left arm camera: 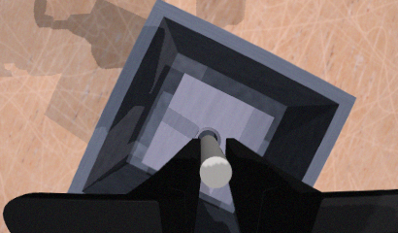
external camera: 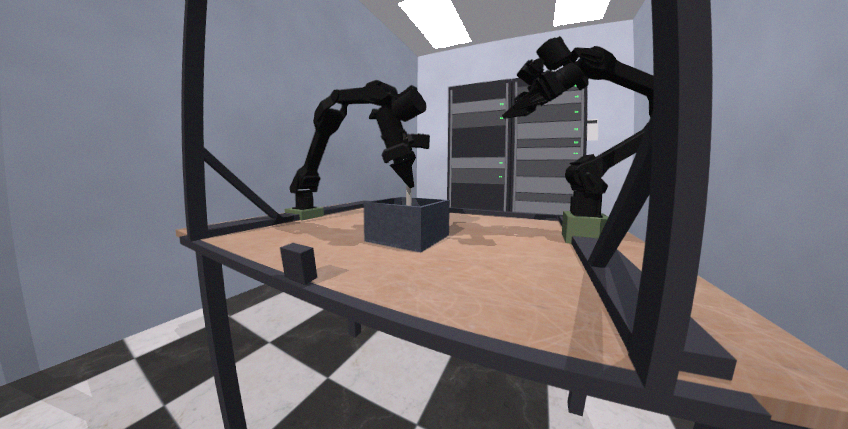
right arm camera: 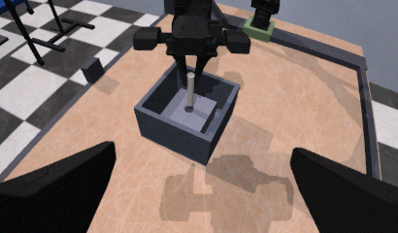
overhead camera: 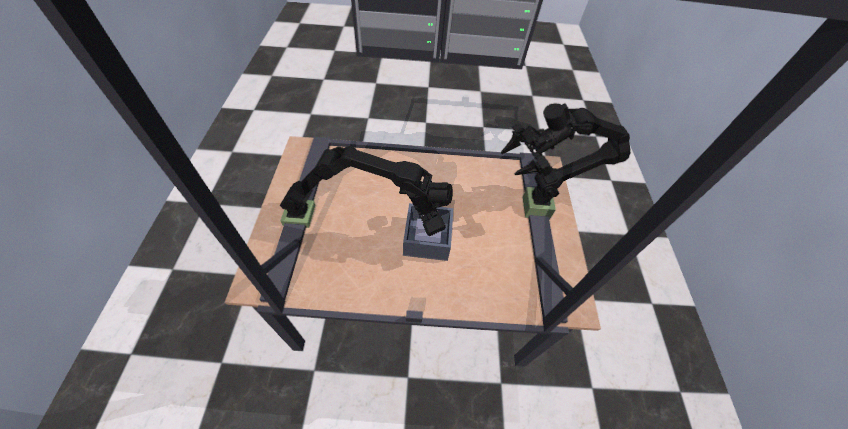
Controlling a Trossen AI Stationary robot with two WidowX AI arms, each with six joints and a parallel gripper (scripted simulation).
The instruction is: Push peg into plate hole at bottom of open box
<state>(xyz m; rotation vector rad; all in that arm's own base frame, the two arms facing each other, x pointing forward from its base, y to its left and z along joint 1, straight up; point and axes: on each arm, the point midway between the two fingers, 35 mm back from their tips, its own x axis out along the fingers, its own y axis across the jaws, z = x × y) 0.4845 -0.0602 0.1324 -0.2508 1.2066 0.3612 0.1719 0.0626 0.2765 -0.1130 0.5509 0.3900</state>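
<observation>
Now: the white peg 5 cm below my left hand. Round my left hand: box (14 cm below).
</observation>
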